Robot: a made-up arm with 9 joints. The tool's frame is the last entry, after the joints. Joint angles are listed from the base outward.
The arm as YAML. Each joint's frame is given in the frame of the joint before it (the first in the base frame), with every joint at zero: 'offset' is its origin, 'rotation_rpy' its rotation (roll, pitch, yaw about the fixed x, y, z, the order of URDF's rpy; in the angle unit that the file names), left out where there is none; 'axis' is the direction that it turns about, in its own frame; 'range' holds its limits. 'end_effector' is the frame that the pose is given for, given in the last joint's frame.
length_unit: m
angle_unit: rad
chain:
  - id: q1
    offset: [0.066, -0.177, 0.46]
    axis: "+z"
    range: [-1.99, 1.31]
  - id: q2
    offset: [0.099, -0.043, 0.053]
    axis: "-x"
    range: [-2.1, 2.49]
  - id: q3
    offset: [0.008, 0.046, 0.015]
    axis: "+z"
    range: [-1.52, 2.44]
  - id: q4
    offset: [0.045, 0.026, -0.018]
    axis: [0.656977, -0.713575, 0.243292]
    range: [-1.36, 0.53]
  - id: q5
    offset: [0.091, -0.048, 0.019]
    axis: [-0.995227, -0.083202, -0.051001]
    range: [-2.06, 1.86]
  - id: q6
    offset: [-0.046, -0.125, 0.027]
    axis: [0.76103, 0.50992, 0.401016]
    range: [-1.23, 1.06]
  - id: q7
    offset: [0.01, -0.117, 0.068]
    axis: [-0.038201, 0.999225, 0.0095]
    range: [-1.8, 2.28]
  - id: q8
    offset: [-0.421, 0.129, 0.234]
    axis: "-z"
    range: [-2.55, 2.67]
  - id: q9
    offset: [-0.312, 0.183, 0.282]
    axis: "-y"
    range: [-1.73, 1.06]
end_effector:
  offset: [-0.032, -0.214, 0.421]
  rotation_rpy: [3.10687, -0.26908, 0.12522]
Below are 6 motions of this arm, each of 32 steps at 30 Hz.
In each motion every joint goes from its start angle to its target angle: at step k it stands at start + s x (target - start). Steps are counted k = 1, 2, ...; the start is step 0. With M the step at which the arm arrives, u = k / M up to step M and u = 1 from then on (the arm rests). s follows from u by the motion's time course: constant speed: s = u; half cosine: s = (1 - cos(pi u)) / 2; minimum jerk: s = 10 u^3 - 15 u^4 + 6 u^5.
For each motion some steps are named. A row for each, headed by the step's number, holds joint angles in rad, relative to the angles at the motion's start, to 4 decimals.
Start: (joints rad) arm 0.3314 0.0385 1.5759 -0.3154 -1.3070 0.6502 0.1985 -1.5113 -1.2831
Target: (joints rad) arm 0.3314 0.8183 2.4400 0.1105 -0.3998 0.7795 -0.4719 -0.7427 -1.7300
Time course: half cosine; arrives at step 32
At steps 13, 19, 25, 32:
13: 0.0000 0.2767 0.3066 0.1511 0.3219 0.0459 -0.2379 0.2727 -0.1586
19: 0.0000 0.5031 0.5575 0.2748 0.5853 0.0834 -0.4325 0.4959 -0.2883
25: 0.0000 0.6913 0.7660 0.3776 0.8042 0.1146 -0.5943 0.6814 -0.3962
32: 0.0000 0.7798 0.8641 0.4259 0.9072 0.1293 -0.6704 0.7686 -0.4469

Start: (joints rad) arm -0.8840 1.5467 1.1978 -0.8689 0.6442 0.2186 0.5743 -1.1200 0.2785
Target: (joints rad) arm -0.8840 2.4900 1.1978 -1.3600 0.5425 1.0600 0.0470 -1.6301 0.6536
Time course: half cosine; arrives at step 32
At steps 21, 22, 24, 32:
21: 0.0000 0.6940 0.0000 -0.3613 -0.0748 0.6190 -0.3879 -0.3753 0.2760
22: 0.0000 0.7337 0.0000 -0.3820 -0.0791 0.6544 -0.4101 -0.3967 0.2917
24: 0.0000 0.8052 0.0000 -0.4192 -0.0868 0.7182 -0.4501 -0.4354 0.3202
32: 0.0000 0.9433 0.0000 -0.4911 -0.1017 0.8414 -0.5273 -0.5101 0.3751

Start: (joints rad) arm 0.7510 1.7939 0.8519 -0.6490 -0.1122 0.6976 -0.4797 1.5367 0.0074
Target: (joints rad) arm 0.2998 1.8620 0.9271 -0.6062 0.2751 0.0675 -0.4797 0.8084 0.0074
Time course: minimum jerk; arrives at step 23
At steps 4, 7, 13, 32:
4: -0.0180 0.0027 0.0030 0.0017 0.0154 -0.0251 0.0000 -0.0290 0.0000
7: -0.0762 0.0115 0.0127 0.0072 0.0654 -0.1064 0.0000 -0.1230 0.0000
13: -0.2802 0.0423 0.0467 0.0266 0.2405 -0.3912 0.0000 -0.4522 0.0000
32: -0.4512 0.0681 0.0752 0.0428 0.3873 -0.6301 0.0000 -0.7283 0.0000

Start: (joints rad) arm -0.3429 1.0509 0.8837 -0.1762 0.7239 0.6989 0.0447 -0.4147 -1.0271
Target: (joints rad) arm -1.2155 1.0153 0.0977 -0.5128 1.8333 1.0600 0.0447 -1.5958 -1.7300
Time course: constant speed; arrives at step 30
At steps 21, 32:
21: -0.6108 -0.0249 -0.5502 -0.2356 0.7766 0.2528 0.0000 -0.8268 -0.4920
32: -0.8726 -0.0356 -0.7860 -0.3366 1.1094 0.3611 0.0000 -1.1811 -0.7029

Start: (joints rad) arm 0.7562 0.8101 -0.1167 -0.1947 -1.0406 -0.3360 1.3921 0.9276 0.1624
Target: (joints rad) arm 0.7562 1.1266 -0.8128 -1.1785 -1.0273 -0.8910 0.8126 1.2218 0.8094
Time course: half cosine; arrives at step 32
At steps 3, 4, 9, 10, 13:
3: 0.0000 0.0068 -0.0150 -0.0212 0.0003 -0.0119 -0.0125 0.0063 0.0139
4: 0.0000 0.0120 -0.0265 -0.0374 0.0005 -0.0211 -0.0221 0.0112 0.0246
9: 0.0000 0.0579 -0.1272 -0.1798 0.0024 -0.1015 -0.1059 0.0538 0.1183
10: 0.0000 0.0703 -0.1547 -0.2186 0.0030 -0.1233 -0.1288 0.0654 0.1438
13: 0.0000 0.1123 -0.2470 -0.3491 0.0047 -0.1969 -0.2056 0.1044 0.2296

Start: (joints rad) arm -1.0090 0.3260 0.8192 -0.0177 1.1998 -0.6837 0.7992 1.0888 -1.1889
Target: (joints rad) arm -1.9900 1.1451 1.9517 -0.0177 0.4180 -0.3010 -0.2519 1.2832 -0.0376
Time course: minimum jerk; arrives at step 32
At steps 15, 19, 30, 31, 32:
15: -0.4332 0.3617 0.5001 0.0000 -0.3452 0.1690 -0.4641 0.0858 0.5084
19: -0.6589 0.5502 0.7607 0.0000 -0.5251 0.2571 -0.7060 0.1306 0.7733
30: -0.9788 0.8173 1.1300 0.0000 -0.7801 0.3819 -1.0488 0.1940 1.1487
31: -0.9807 0.8189 1.1322 0.0000 -0.7816 0.3826 -1.0508 0.1943 1.1510
32: -0.9810 0.8191 1.1325 0.0000 -0.7818 0.3827 -1.0511 0.1944 1.1513

